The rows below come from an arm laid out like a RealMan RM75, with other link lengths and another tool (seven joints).
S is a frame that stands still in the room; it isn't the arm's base.
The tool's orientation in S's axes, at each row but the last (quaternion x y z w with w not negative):
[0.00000 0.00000 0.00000 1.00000]
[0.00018 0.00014 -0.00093 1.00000]
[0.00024 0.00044 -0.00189 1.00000]
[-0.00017 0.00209 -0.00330 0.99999]
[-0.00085 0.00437 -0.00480 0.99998]
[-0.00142 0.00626 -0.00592 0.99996]
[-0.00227 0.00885 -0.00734 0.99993]
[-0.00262 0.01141 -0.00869 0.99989]
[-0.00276 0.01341 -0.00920 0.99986]
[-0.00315 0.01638 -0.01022 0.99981]
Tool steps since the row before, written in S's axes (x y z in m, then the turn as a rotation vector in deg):
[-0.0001 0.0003 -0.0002 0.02 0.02 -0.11]
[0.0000 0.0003 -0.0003 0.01 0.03 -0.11]
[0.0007 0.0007 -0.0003 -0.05 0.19 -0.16]
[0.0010 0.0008 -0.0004 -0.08 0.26 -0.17]
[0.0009 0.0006 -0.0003 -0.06 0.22 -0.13]
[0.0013 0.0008 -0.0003 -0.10 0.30 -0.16]
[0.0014 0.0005 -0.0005 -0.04 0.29 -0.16]
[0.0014 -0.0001 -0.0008 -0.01 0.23 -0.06]
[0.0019 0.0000 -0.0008 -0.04 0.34 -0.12]
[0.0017 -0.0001 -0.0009 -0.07 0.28 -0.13]
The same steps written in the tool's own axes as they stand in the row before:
[-0.0001 0.0003 -0.0002 0.02 0.02 -0.11]
[0.0000 0.0003 -0.0003 0.01 0.03 -0.11]
[0.0007 0.0007 -0.0003 -0.05 0.19 -0.16]
[0.0010 0.0008 -0.0004 -0.08 0.26 -0.17]
[0.0009 0.0006 -0.0003 -0.06 0.22 -0.13]
[0.0013 0.0008 -0.0003 -0.10 0.30 -0.16]
[0.0014 0.0005 -0.0005 -0.04 0.29 -0.16]
[0.0014 -0.0001 -0.0008 -0.01 0.23 -0.06]
[0.0019 0.0000 -0.0007 -0.04 0.34 -0.12]
[0.0017 -0.0001 -0.0008 -0.07 0.28 -0.13]

